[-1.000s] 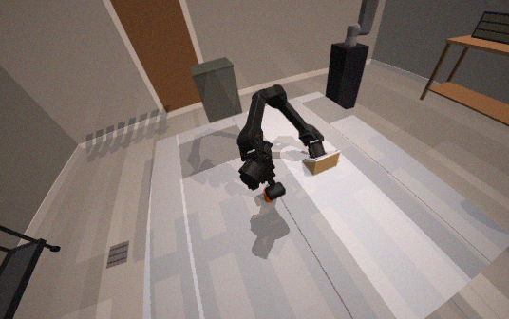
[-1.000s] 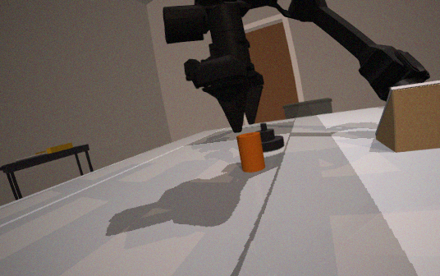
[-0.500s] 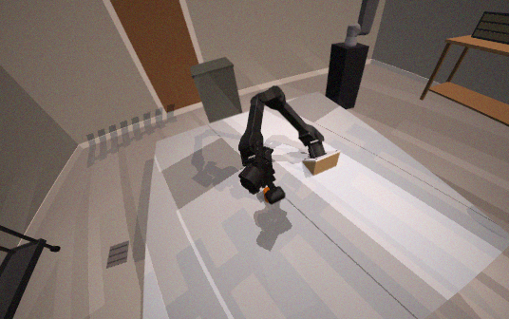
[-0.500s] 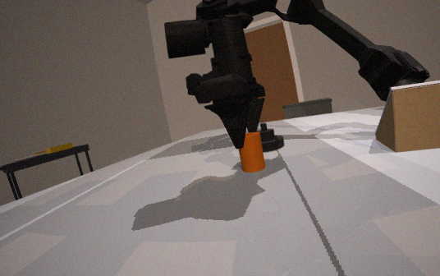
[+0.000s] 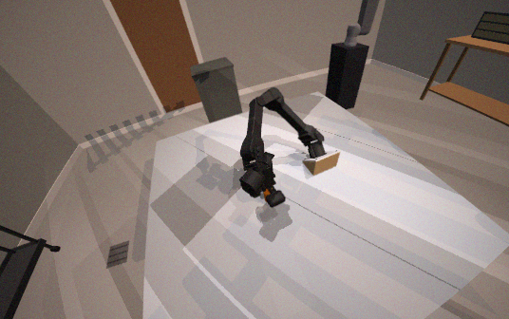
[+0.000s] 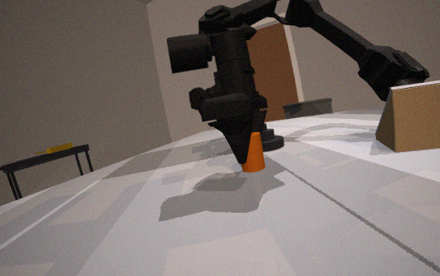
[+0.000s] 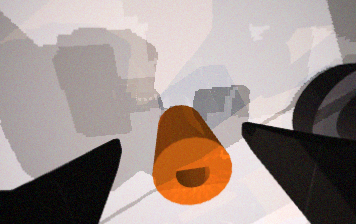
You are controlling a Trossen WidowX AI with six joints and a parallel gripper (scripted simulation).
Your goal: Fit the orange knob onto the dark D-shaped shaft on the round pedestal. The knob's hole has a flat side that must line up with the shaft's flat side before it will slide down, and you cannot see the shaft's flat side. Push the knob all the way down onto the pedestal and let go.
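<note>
Right now my gripper tip is 10 mm below the orange knob. Also, from my gripper tip: round pedestal (140 mm to the right, 20 mm ahead, 10 mm above).
</note>
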